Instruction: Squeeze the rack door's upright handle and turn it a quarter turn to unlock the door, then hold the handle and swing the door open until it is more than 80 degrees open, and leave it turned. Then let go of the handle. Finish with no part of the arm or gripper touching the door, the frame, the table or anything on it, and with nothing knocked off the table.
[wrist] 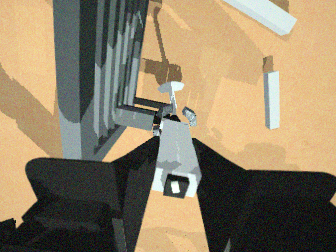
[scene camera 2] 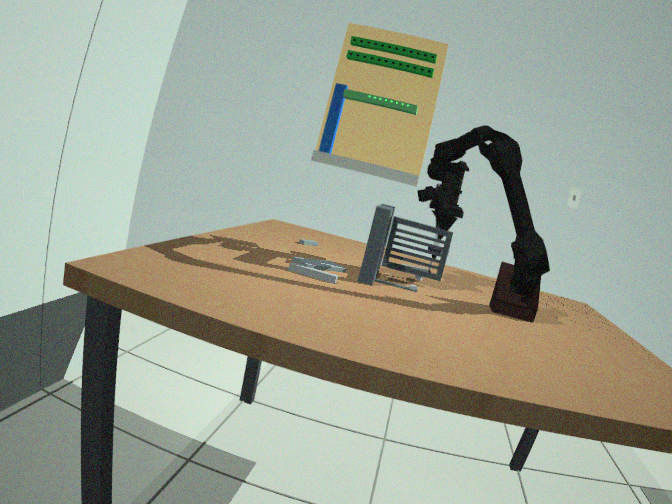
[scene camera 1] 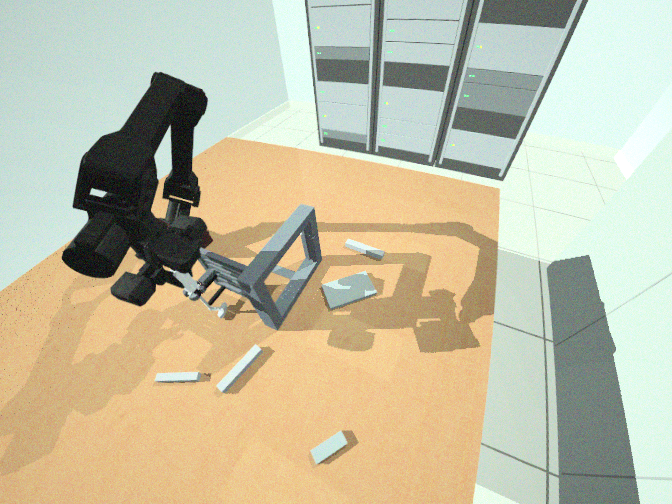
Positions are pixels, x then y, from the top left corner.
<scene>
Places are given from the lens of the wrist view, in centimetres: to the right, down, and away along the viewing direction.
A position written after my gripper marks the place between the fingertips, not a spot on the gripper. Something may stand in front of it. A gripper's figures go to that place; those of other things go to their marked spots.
my gripper [wrist: 174, 142]: 0, 1, 11
slatted rack door [wrist: 97, 57]: -4, -4, 9
</scene>
